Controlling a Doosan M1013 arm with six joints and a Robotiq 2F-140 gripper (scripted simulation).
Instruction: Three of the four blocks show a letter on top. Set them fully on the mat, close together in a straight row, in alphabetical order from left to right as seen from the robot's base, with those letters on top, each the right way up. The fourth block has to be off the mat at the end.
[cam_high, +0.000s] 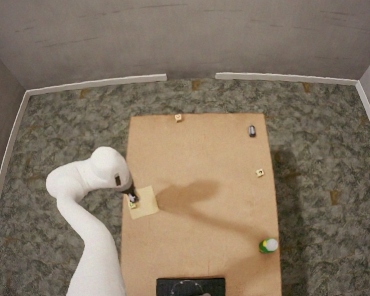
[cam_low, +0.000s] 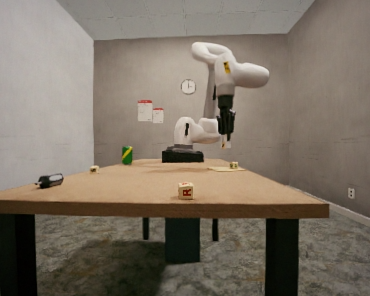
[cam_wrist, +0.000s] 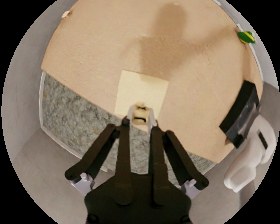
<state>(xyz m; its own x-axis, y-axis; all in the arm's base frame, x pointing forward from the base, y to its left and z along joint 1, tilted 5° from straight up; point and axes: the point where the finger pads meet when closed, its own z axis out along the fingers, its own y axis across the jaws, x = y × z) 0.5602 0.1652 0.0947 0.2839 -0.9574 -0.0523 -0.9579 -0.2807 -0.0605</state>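
Now: hand 140 mm above the mat.
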